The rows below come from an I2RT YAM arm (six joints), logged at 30 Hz.
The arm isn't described. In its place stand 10 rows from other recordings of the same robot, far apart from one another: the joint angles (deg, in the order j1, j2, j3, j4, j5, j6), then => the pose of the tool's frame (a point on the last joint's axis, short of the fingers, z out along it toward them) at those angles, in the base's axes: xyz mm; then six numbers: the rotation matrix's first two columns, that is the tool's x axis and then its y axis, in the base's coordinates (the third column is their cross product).
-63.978 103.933 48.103 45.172 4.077 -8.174 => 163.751, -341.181, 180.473, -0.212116, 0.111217, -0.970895, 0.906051, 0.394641, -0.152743
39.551 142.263 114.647 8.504 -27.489 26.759 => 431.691, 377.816, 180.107, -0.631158, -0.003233, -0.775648, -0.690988, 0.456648, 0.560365
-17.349 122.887 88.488 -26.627 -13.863 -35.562 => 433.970, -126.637, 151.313, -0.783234, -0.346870, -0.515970, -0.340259, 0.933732, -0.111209
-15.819 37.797 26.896 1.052 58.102 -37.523 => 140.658, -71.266, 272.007, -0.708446, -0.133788, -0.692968, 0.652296, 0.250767, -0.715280
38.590 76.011 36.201 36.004 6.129 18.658 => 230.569, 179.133, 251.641, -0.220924, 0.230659, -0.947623, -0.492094, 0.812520, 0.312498
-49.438 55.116 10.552 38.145 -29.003 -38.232 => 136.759, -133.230, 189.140, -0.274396, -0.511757, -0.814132, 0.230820, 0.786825, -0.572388
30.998 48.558 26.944 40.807 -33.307 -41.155 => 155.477, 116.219, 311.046, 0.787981, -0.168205, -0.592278, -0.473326, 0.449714, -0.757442
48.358 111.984 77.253 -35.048 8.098 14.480 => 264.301, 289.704, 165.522, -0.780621, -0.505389, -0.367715, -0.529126, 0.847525, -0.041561
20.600 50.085 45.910 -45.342 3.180 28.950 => 160.237, 58.120, 274.673, -0.776728, 0.224362, -0.588520, 0.066721, 0.958454, 0.277333
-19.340 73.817 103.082 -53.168 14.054 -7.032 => 214.200, -84.342, 495.174, -0.444424, 0.030122, -0.895310, 0.479943, 0.851899, -0.209578
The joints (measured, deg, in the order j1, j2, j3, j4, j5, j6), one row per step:
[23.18, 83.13, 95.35, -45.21, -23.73, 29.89]
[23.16, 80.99, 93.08, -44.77, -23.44, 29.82]
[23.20, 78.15, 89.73, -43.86, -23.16, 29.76]
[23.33, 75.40, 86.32, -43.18, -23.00, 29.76]
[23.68, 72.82, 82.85, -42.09, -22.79, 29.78]
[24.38, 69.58, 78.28, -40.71, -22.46, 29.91]
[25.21, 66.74, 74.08, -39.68, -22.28, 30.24]
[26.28, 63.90, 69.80, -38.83, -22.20, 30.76]
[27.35, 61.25, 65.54, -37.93, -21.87, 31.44]
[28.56, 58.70, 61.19, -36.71, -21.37, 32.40]
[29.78, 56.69, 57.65, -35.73, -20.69, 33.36]
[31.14, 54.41, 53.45, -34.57, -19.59, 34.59]
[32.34, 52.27, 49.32, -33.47, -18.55, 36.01]
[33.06, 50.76, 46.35, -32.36, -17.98, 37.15]
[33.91, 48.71, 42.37, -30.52, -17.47, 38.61]
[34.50, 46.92, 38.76, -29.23, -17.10, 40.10]
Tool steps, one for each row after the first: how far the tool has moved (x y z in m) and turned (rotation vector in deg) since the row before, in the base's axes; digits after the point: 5 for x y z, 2 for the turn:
[-0.00829, -0.00384, -0.00143, -0.06, -0.39, -0.23]
[-0.01054, -0.00447, -0.00380, -0.01, -0.47, -0.17]
[-0.01040, -0.00388, -0.00552, -0.07, -0.05, -0.01]
[-0.00947, -0.00246, -0.00654, -0.01, -0.21, 0.16]
[-0.01206, -0.00214, -0.01016, -0.07, -0.03, 0.36]
[-0.01091, -0.00122, -0.01097, -0.04, 0.48, 0.52]
[-0.01136, -0.00063, -0.01234, -0.02, 0.87, 0.74]
[-0.01026, -0.00066, -0.01348, -0.13, 1.02, 0.45]
[-0.00964, -0.00023, -0.01441, -0.03, 1.04, 0.30]
[-0.00789, 0.00027, -0.01237, -0.13, 0.95, 0.15]
[-0.00865, -0.00023, -0.01545, -0.33, 1.18, -0.20]
[-0.00794, -0.00079, -0.01594, -0.31, 1.40, -0.43]
[-0.00512, -0.00084, -0.01125, 0.06, 0.88, -0.38]
[-0.00648, -0.00135, -0.01470, 0.38, 0.89, -0.39]
[-0.00576, -0.00195, -0.01434, 0.21, 1.32, -0.56]

